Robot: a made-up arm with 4 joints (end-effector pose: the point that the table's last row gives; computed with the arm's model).
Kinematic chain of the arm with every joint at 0, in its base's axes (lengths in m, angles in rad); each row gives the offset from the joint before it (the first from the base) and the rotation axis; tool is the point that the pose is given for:
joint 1: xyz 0 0 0.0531 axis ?
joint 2: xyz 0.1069 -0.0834 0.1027 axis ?
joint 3: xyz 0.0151 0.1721 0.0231 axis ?
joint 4: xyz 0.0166 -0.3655 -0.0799 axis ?
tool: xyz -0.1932 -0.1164 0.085
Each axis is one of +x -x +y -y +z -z.
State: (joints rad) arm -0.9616 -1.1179 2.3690 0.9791
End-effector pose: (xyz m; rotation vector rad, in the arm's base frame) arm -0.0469 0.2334 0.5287 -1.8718 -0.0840 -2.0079
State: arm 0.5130 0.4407 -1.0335 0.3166
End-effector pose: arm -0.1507 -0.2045 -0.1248 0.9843 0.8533 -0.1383
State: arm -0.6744 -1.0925 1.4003 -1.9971
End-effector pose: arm -0.1561 -0.2336 0.7128 -0.2651 0.7975 0.6498
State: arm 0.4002 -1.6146 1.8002 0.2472
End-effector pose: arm 0.5711 0.0885 0.4027 -1.8755 1.5093 -0.9938
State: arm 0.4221 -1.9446 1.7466 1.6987
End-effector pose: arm 0.4066 -0.1032 0.1791 2.4761 -0.1657 1.2720
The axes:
joint 1: +y
joint 2: +z
joint 3: -x
joint 4: -z

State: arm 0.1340 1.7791 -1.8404 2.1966
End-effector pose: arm -0.1044 -0.0763 0.0559 -0.7836 1.8179 -0.2461
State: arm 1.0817 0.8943 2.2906 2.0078
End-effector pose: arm 0.1558 0.0913 0.2469 -0.4466 -1.2921 -0.2845
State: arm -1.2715 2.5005 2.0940 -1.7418
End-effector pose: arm -0.6507 -0.3323 -0.0627 2.2767 0.2597 0.3403
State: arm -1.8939 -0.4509 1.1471 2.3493
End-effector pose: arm -0.3219 -0.0152 0.1919 -1.3100 1.0041 1.9895
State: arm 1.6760 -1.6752 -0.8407 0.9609
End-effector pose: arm -0.0860 0.0915 -0.0493 -1.0876 0.2013 -2.3730
